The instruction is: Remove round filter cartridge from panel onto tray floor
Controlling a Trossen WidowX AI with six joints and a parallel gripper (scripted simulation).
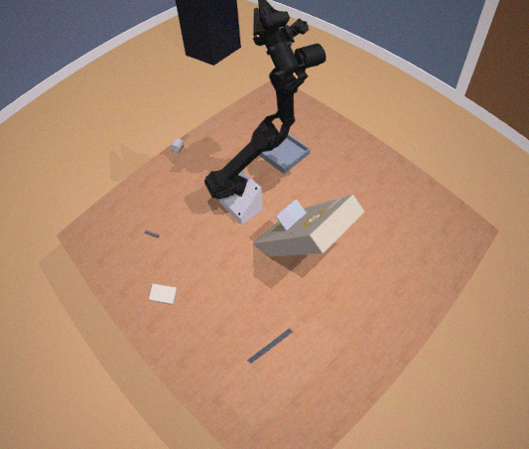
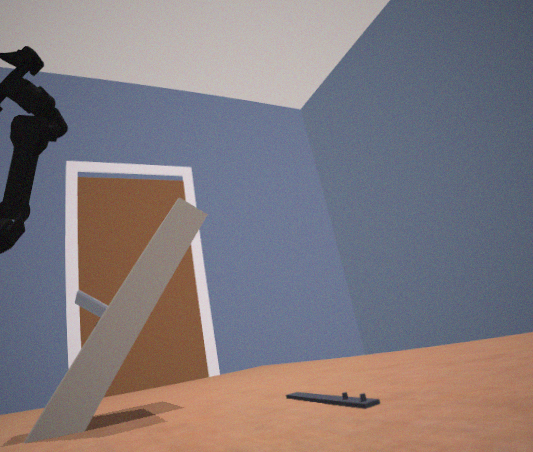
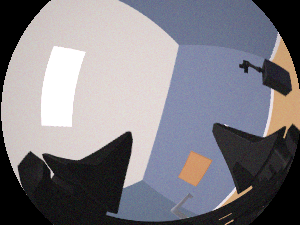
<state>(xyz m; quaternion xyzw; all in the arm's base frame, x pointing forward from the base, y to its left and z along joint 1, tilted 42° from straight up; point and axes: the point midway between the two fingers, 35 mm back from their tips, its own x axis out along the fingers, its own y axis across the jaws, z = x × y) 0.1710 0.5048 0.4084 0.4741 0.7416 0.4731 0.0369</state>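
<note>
Right now my gripper tip is 530 mm above the round white filter cartridge, 320 mm short of it and 170 mm to the left of it. From my gripper tip the other things lie so: beige service panel 610 mm below, 270 mm ahead, 160 mm to the right; short dark bar 780 mm below, 430 mm to the right, 210 mm behind; blue-grey tray 780 mm below, 170 mm to the left, 50 mm behind.
</note>
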